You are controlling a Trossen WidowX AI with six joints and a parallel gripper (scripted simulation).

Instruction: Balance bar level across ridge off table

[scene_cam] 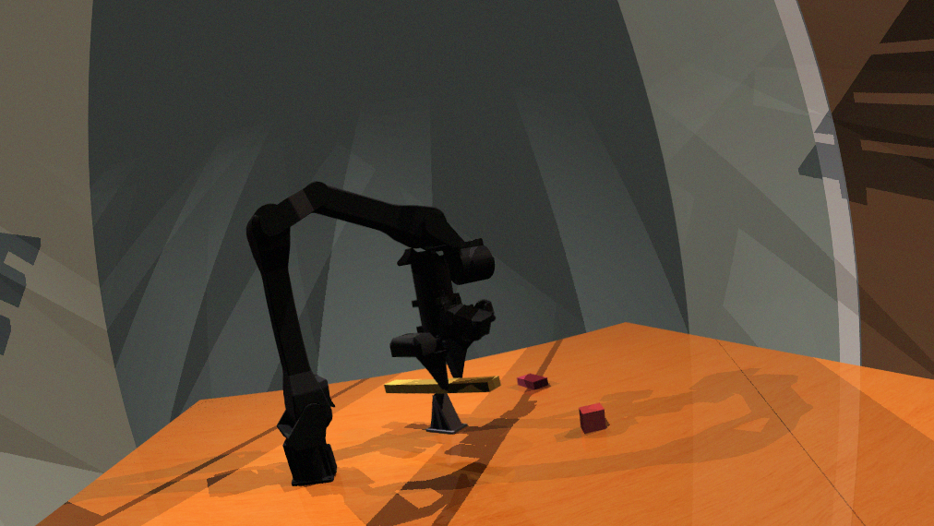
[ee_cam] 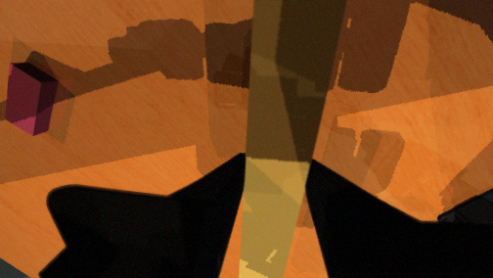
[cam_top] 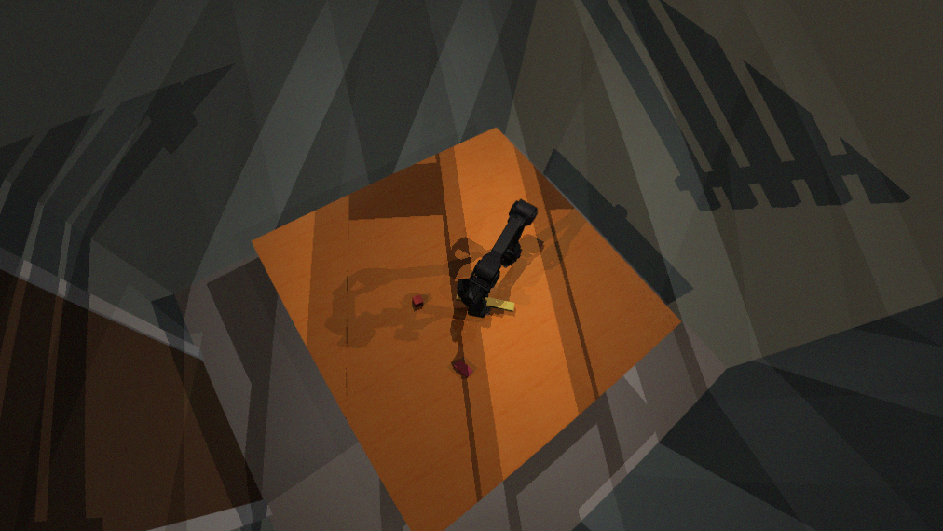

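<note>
The yellow bar is 20 mm behind my gripper tip and 20 mm to the left of it. Round my gripper tip: flat pink block (180 mm ahead, 170 mm to the left, 70 mm below); red cube (180 mm ahead, 140 mm to the right, 60 mm below).
</note>
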